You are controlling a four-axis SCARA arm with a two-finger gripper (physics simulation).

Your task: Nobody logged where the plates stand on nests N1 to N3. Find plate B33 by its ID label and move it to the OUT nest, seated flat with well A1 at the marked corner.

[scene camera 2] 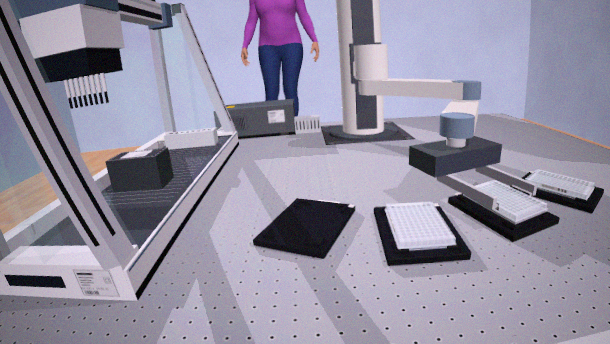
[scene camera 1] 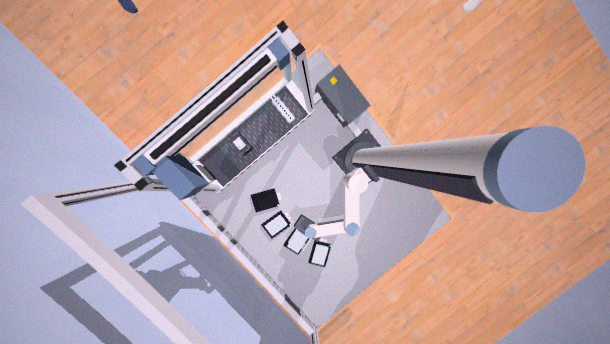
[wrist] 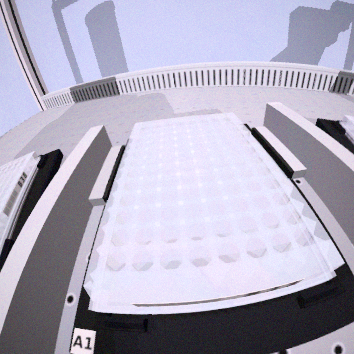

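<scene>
My gripper is shut on a clear-white well plate, one pad on each long side. This plate is down at a black nest; full seating cannot be told. The nest's A1 tag is at the near left in the wrist view; the held plate's ID does not show. A second plate has a small side label resembling B38. A third plate sits on its nest. A bare black nest stands beside it.
A framed pipetting machine with a hanging tip head stands beside the nests. A dark box and white strip rack are on its deck. A grey instrument stands near the arm's column. A person is behind.
</scene>
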